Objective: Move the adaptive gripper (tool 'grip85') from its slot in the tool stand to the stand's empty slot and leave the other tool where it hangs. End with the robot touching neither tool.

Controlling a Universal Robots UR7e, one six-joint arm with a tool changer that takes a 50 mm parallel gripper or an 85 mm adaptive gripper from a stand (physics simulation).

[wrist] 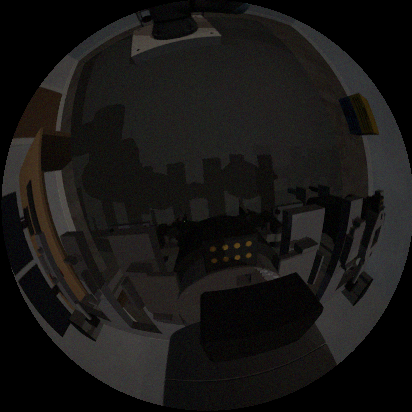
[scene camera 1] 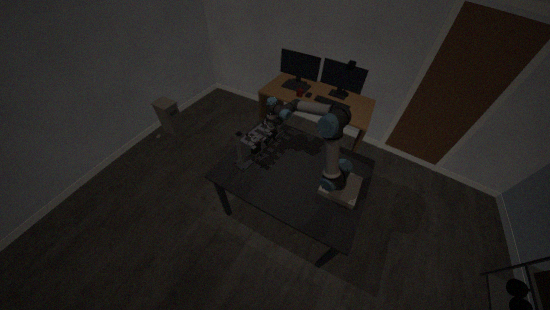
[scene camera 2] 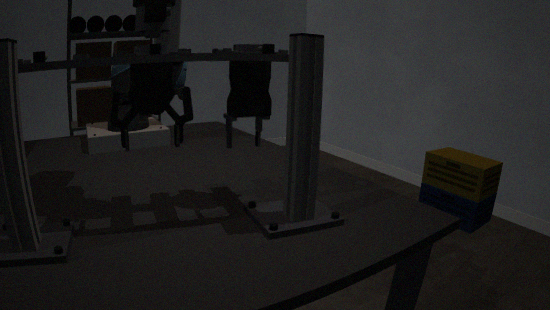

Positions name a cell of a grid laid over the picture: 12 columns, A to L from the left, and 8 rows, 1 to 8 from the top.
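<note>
My parallel gripper (scene camera 2: F3) is visible, in the wrist view too (wrist: K5). A tool stand (scene camera 2: G6) is visible as well.
</note>
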